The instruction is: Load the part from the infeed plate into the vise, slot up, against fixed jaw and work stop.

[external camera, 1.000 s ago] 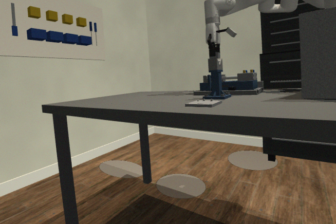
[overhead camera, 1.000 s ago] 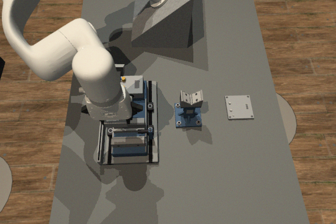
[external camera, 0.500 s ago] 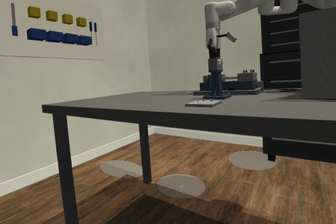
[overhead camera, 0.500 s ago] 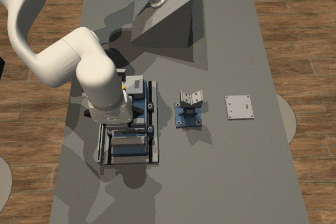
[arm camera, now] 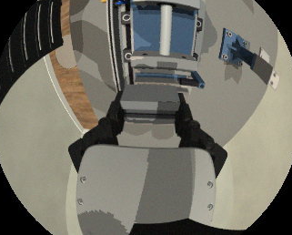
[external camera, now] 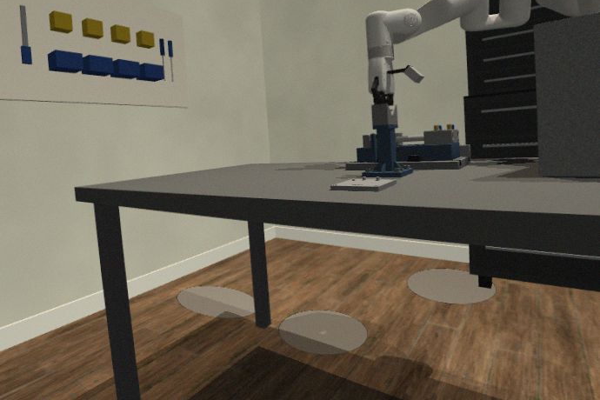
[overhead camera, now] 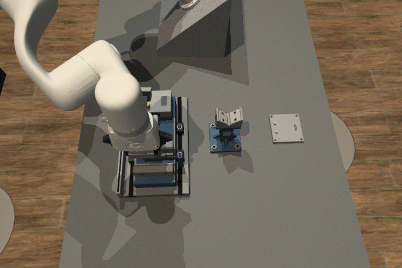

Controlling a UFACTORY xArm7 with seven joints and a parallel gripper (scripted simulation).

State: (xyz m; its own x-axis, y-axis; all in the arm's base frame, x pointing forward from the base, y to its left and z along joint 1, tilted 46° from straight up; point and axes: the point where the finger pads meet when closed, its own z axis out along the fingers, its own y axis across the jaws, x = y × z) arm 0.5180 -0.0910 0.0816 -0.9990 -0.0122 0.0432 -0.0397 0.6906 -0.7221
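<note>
Now: the moving jaw 3 cm behind my hand, 2 cm to the left of it and 8 cm below it. Round my hand: part: right at my hand; fixed jaw: 3 cm ahead, 2 cm to the left, 8 cm below; work stop: 7 cm to the left, 7 cm below.
</note>
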